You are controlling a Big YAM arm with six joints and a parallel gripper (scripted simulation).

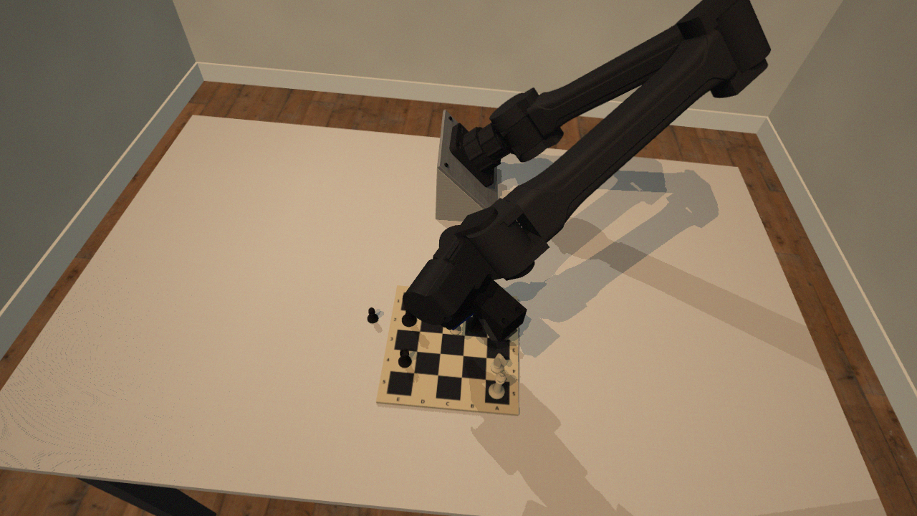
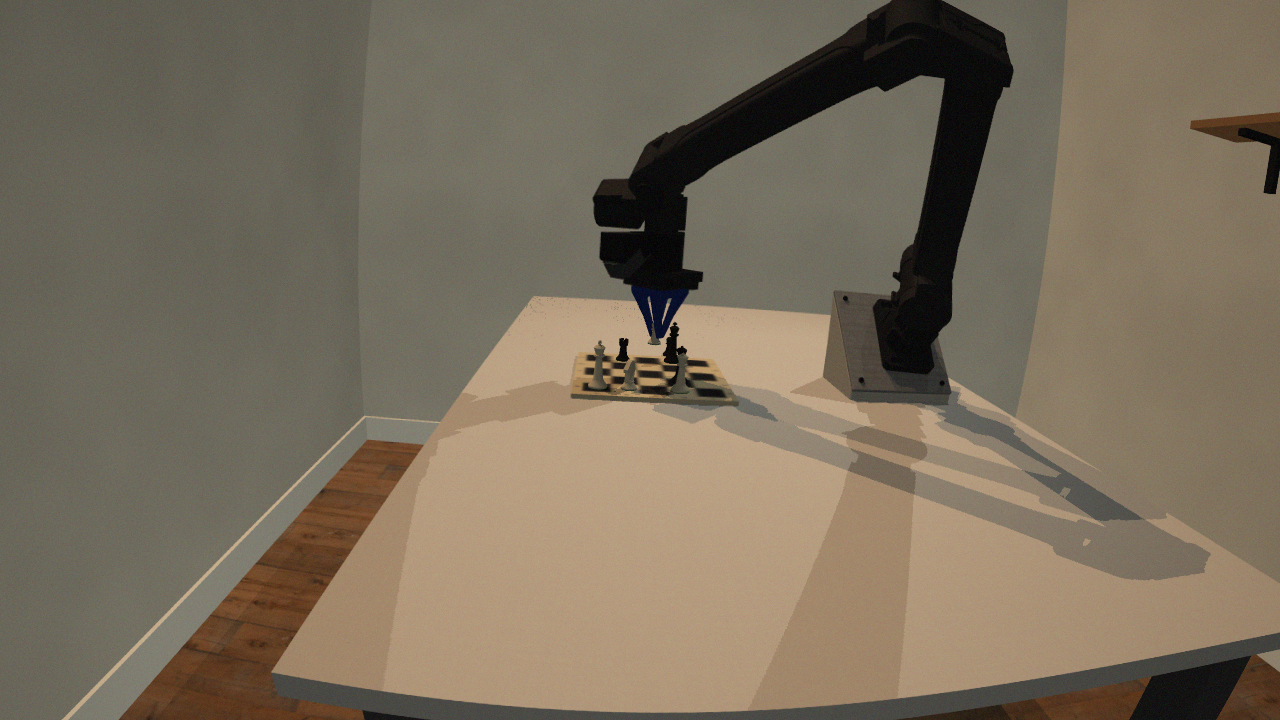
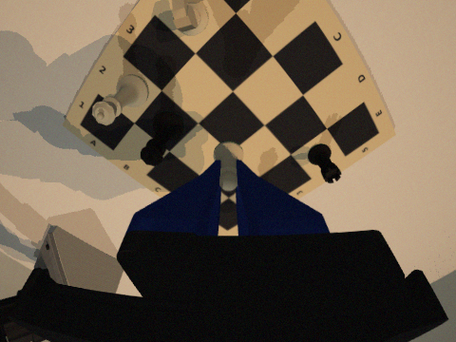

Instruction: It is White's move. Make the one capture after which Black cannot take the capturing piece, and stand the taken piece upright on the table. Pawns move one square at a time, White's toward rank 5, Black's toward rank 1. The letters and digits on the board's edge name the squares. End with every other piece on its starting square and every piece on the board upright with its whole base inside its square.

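The chessboard lies 10 mm ahead of my hand and 70 mm below it. Round my hand: white pawn right at my hand; then white king 80 mm ahead, 80 mm to the left, 30 mm below; then black king 30 mm behind, 80 mm to the right, 30 mm below.
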